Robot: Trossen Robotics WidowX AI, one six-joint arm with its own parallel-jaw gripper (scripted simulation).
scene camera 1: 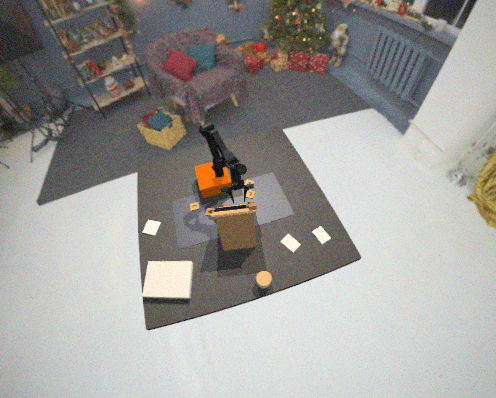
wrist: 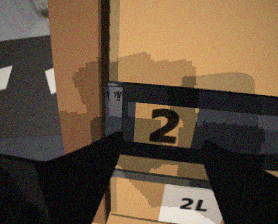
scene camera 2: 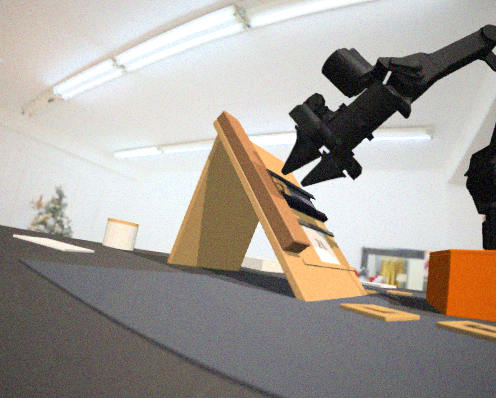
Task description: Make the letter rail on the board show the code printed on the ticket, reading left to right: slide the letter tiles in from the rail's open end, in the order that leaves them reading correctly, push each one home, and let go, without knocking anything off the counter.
Observation:
My gripper is open, with nothing in its grasp. Further things: a small cylinder and a tan slanted wooden board.
My gripper shows as well in the wrist view.

